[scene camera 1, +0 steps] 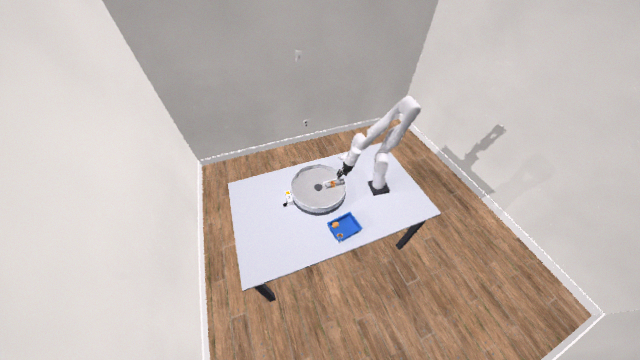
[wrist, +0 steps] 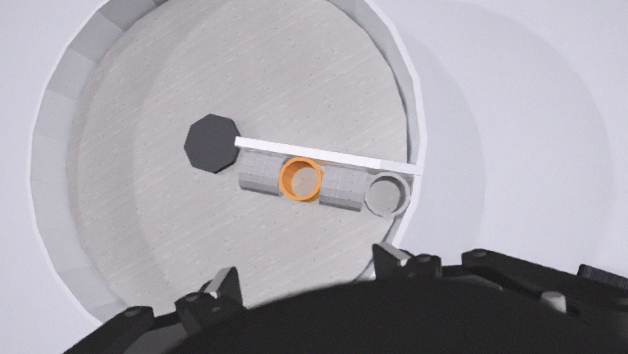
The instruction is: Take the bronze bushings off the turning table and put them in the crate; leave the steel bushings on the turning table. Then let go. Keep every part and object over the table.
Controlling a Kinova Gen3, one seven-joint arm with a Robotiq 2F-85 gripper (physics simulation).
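Places are measured from the arm's base along level axes (x right, y back, z down), in metres.
Pixels of known places: gripper, fingertip midpoint: (scene camera 1: 341, 177) (wrist: 307, 275); arm's base, link origin: (scene camera 1: 378, 184).
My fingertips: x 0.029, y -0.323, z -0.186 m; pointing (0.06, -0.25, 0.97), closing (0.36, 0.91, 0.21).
Observation:
For each thing: its top centre in the pictures, then the offset to it from my fingertips. "spot": a spot on its surface instead.
- turning table, top centre: (wrist: 211, 142) (scene camera 1: 318, 187) dy -0.148, dx +0.075, dz +0.147 m
- white bar, surface spot: (wrist: 325, 154) spot: dy -0.021, dx +0.079, dz +0.112 m
- third steel bushing, top centre: (wrist: 387, 194) dy +0.037, dx +0.057, dz +0.117 m
- blue crate, top centre: (scene camera 1: 344, 225) dy -0.082, dx -0.284, dz +0.158 m
- dark hub, top centre: (wrist: 211, 142) (scene camera 1: 318, 187) dy -0.148, dx +0.075, dz +0.147 m
- small white box, surface spot: (scene camera 1: 288, 196) spot: dy -0.385, dx +0.063, dz +0.149 m
The turning table (scene camera 1: 307, 197) (wrist: 280, 80) is a round grey disc with a raised rim. On it, along a white bar (wrist: 325, 154), stands an upright bronze bushing (scene camera 1: 332, 184) (wrist: 287, 179) between two lying steel bushings (wrist: 260, 174) (wrist: 341, 187). A third steel bushing (wrist: 368, 197) stands upright at the rim end. Two bronze bushings (scene camera 1: 335, 225) (scene camera 1: 340, 235) are in the blue crate (scene camera 1: 351, 227), at its left side. My gripper (scene camera 1: 340, 175) (wrist: 307, 275) is open and empty, above the near side of the row in the wrist view.
A dark hub (scene camera 1: 318, 187) (wrist: 212, 143) is at the disc's centre, by the bar's inner end. A small white box (scene camera 1: 288, 196) with a yellow top stands left of the turning table. The arm's black base (scene camera 1: 378, 188) is at the right. The crate is near the front table edge.

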